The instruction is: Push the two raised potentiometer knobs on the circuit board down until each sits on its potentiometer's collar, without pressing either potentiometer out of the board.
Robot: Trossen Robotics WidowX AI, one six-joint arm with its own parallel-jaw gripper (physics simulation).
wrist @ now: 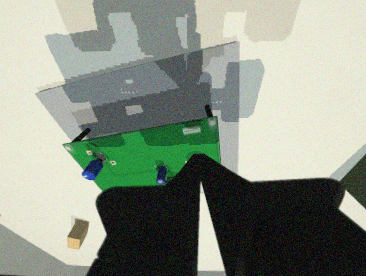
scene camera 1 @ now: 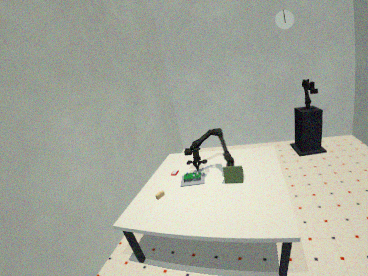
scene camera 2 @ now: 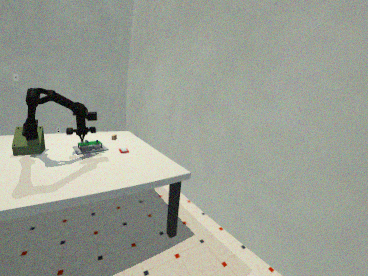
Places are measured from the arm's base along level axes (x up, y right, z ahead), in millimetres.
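Pixels of known places: gripper, fingertip midpoint: [wrist: 198, 158] [scene camera 1: 197, 170] [scene camera 2: 82, 141]; arm's base at its link origin: [scene camera 1: 230, 168] [scene camera 2: 31, 136].
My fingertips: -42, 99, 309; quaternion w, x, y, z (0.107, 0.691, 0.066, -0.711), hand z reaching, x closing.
For each thing: its top centre in the pictures, then the offset to it from my fingertips, as dx, dy, dz. "spot": a spot on its surface instead. Level surfaces: height alone.
- green circuit board at its surface level: dx -27
- larger blue knob at its top centre: [wrist: 88, 175] -2, -13, +105
- smaller blue knob at a spot on its surface: [wrist: 161, 175] spot: -14, -32, +40
- wooden block at its top centre: [wrist: 73, 244] [scene camera 1: 159, 193] [scene camera 2: 114, 135] -31, -277, +313
- white item at its top centre: [scene camera 2: 123, 149] [scene camera 1: 174, 172] -57, +122, +270
- white table at its surface level: dx -71
The green circuit board [scene camera 1: 191, 177] [scene camera 2: 91, 143] [wrist: 135, 145] stands on black posts above a grey plate [scene camera 1: 186, 184] [wrist: 55, 107]. In the wrist view, a larger blue knob [wrist: 92, 170] stands near the board's left edge, with a grey part of its potentiometer showing at its foot. A smaller blue knob [wrist: 161, 175] stands near the middle, left of the fingers. My gripper [scene camera 1: 198, 170] [scene camera 2: 82, 140] [wrist: 198, 158] is shut and empty, pointing down at the board's right part. The fingers hide the board beneath them, so I cannot tell whether the tips touch anything there.
A wooden block [scene camera 1: 160, 195] [scene camera 2: 114, 137] [wrist: 78, 234] and a small red and white item [scene camera 1: 175, 173] [scene camera 2: 124, 150] lie on the white table [scene camera 1: 225, 215] [scene camera 2: 125, 175]. The arm's green base block [scene camera 1: 233, 174] [scene camera 2: 28, 142] stands beside the board. Another arm stands on a black pedestal [scene camera 1: 308, 131] beyond the table.
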